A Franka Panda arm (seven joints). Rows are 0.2 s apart.
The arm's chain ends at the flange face. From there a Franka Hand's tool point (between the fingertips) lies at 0.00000 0.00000 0.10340 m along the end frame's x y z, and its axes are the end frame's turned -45 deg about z.
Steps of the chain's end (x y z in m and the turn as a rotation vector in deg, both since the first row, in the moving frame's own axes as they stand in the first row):
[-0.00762 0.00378 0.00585 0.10 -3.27 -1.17]
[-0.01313 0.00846 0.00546 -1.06 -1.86 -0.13]
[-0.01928 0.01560 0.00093 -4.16 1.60 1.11]
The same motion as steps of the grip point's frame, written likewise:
[-0.01215 -0.00697 0.00568 2.38 -2.24 -1.17]
[-0.01899 -0.00432 0.00539 0.57 -2.06 -0.13]
[-0.02800 0.00471 0.00062 -4.07 -1.81 1.11]

